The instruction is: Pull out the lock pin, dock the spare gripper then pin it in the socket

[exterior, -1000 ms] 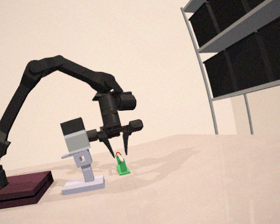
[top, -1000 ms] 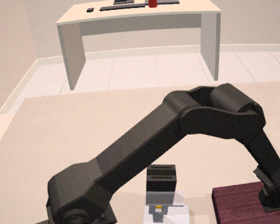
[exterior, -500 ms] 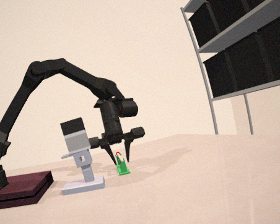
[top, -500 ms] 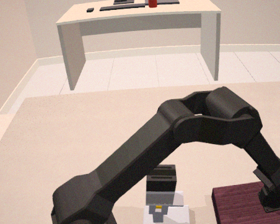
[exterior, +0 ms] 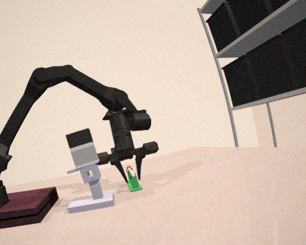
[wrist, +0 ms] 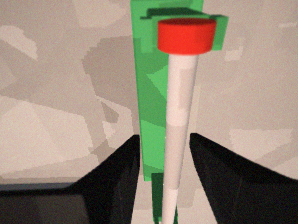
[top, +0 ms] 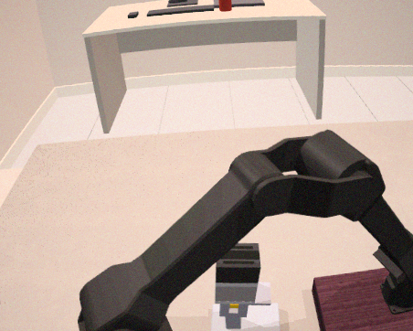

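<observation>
Right now my gripper tip is 10 mm to the right of the green bracket and 10 mm below it. Round my gripper tip: spare gripper 110 mm behind, 100 mm to the right, 110 mm above; then grey mount 120 mm behind, 100 mm to the right, 40 mm above.
</observation>
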